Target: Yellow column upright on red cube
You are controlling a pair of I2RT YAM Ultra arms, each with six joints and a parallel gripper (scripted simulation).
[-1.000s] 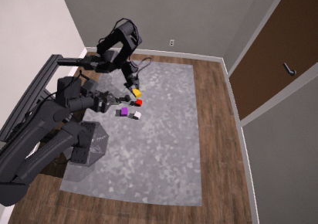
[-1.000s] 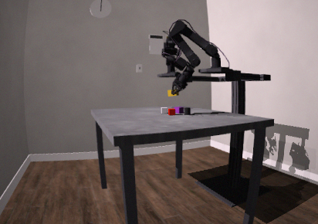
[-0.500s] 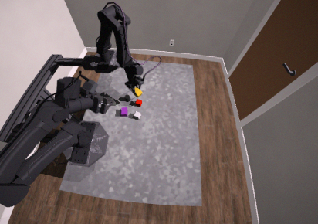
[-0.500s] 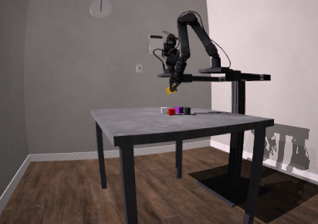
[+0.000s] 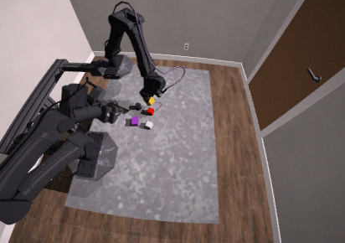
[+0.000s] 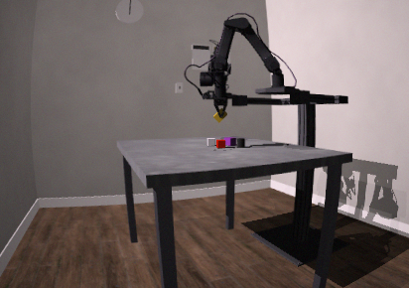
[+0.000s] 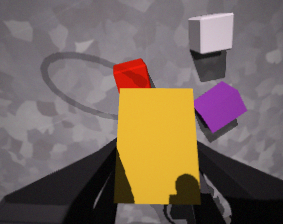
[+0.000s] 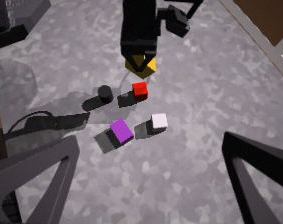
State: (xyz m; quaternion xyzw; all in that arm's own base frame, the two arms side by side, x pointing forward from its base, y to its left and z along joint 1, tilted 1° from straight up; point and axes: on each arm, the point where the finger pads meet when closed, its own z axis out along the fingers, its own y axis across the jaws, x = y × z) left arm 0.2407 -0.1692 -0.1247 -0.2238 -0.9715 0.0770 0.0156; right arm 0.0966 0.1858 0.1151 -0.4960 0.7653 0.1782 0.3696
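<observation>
Now: the red cube 15 cm below my left hand. From my left hand the other things lie so: white cube 11 cm to the right, 15 cm below; then dark cylinder 9 cm behind, 4 cm to the left, 14 cm below; then yellow column right at my left hand.
</observation>
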